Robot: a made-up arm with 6 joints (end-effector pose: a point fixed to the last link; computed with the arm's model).
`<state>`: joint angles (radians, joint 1 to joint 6).
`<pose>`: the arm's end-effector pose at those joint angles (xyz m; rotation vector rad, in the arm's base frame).
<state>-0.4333 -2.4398 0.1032 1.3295 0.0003 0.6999</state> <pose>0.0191 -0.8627 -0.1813 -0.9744 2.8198 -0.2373</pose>
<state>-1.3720 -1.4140 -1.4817 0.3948 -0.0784 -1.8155</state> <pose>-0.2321 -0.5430 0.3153 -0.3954 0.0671 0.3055</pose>
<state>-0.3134 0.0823 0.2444 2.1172 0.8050 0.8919</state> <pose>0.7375 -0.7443 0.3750 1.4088 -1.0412 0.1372</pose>
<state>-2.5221 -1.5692 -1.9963 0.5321 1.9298 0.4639</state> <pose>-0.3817 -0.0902 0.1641 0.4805 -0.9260 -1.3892</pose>
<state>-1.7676 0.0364 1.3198 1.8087 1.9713 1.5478</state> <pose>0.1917 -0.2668 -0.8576 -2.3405 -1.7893 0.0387</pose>
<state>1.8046 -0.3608 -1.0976 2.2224 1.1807 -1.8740</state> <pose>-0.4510 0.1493 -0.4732 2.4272 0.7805 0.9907</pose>
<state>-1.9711 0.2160 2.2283 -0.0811 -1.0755 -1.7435</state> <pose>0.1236 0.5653 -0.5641 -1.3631 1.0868 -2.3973</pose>
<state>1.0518 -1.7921 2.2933 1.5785 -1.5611 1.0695</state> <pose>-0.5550 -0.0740 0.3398 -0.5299 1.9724 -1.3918</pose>
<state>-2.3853 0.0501 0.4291 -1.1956 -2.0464 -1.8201</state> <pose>-0.6428 -0.4309 -0.2513 -0.9643 -0.0037 -1.1891</pose>
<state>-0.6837 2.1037 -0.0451 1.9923 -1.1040 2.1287</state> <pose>0.5239 -0.4637 -0.4161 -1.2258 -0.6546 -1.3493</pose>
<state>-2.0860 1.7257 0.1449 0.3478 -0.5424 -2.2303</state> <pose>-0.8252 -0.3721 -0.3529 -2.4453 -0.8863 0.0598</pose>
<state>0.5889 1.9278 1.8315 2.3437 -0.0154 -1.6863</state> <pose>1.1252 -0.5290 -0.1348 0.6901 -1.8267 0.6252</pose>
